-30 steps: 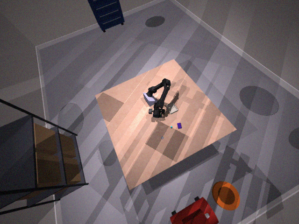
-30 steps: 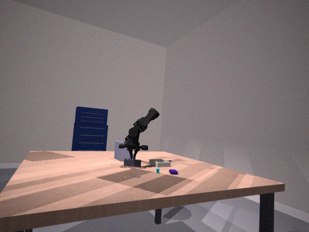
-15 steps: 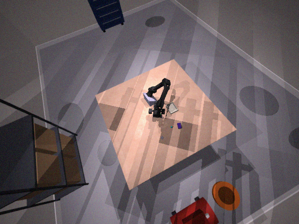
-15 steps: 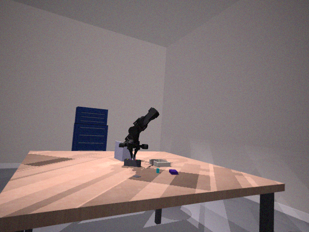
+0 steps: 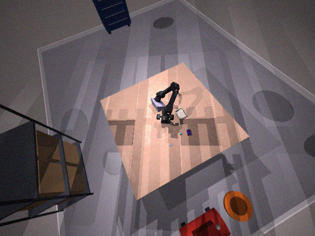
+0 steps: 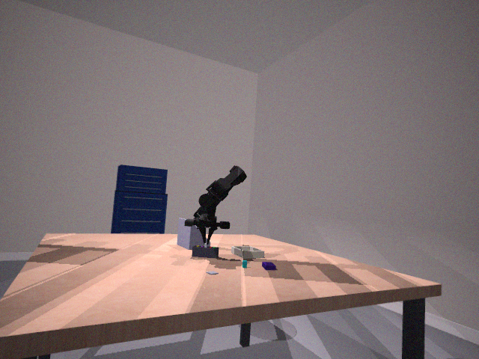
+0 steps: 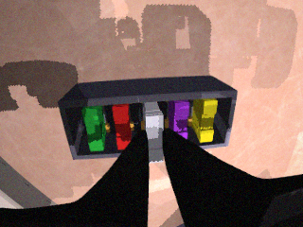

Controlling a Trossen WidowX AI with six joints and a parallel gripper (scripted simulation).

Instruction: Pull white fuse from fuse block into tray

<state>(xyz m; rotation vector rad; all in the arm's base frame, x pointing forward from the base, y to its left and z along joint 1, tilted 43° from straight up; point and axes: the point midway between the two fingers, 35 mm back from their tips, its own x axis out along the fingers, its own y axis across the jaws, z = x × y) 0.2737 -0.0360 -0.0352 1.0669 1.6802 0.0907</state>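
Right now the red fuse is 3 cm below my gripper tip, 1 cm to the left of it and 1 cm ahead of it. From my gripper tip the other things lie so: green fuse (3 cm to the left, 3 cm below, 2 cm ahead); then white fuse (1 cm below); then purple fuse (3 cm below, 1 cm to the right, 1 cm behind).
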